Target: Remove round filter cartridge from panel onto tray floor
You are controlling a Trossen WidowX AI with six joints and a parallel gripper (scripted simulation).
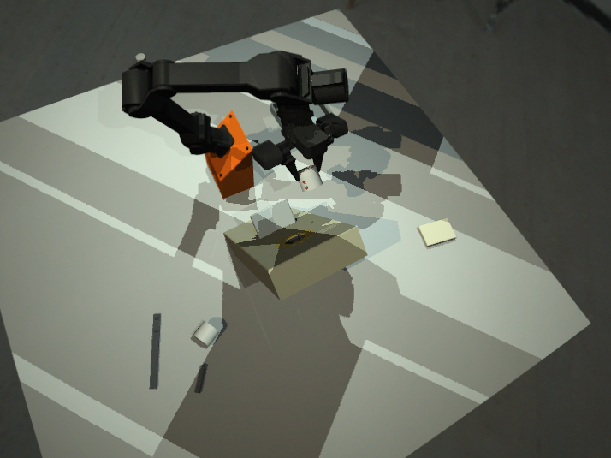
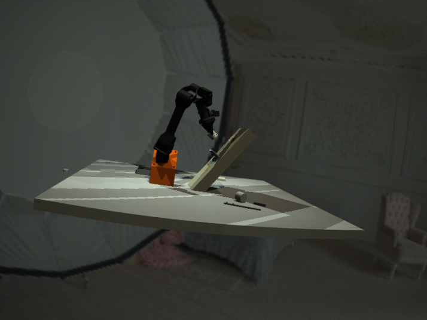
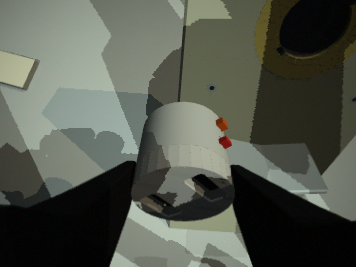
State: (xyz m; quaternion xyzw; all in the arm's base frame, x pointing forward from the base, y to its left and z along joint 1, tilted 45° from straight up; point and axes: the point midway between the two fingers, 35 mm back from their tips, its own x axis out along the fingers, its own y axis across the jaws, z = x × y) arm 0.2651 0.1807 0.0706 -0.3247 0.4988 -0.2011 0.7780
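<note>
The grey square tray is 320 mm behind my gripper tip, 210 mm to the left of it and 290 mm below it. Round my gripper tip: round filter cartridge: right at my gripper tip; beige card: 180 mm ahead, 340 mm to the left, 300 mm below.
</note>
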